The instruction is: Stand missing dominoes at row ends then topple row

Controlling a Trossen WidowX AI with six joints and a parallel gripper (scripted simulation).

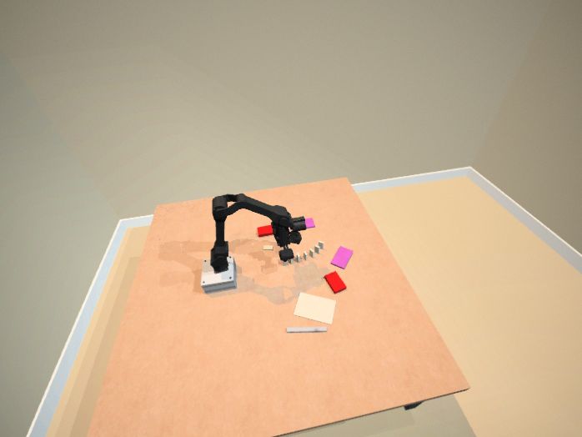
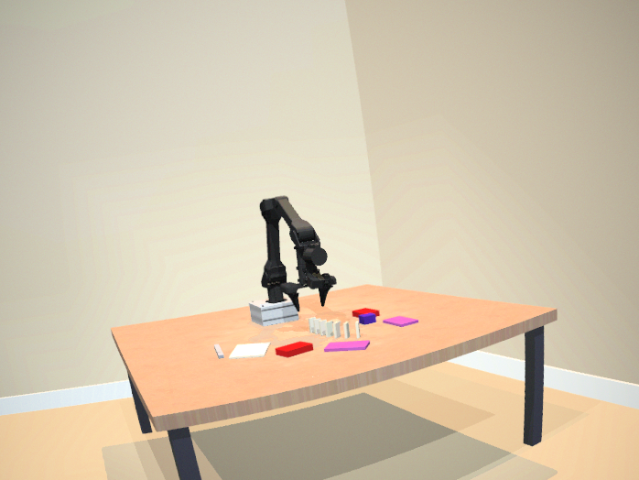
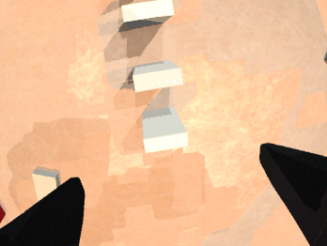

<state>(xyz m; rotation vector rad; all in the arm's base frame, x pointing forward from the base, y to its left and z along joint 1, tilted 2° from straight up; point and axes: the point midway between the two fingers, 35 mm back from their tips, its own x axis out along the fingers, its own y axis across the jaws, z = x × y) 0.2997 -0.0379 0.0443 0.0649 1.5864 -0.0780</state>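
My gripper tip is now 18 cm to the right of the purple block, 7 cm short of it and 6 cm above it. Round my gripper tip: grey bar 35 cm to the right, 7 cm below, 2 cm behind; then cream sheet 27 cm to the right, 8 cm below, 5 cm ahead.
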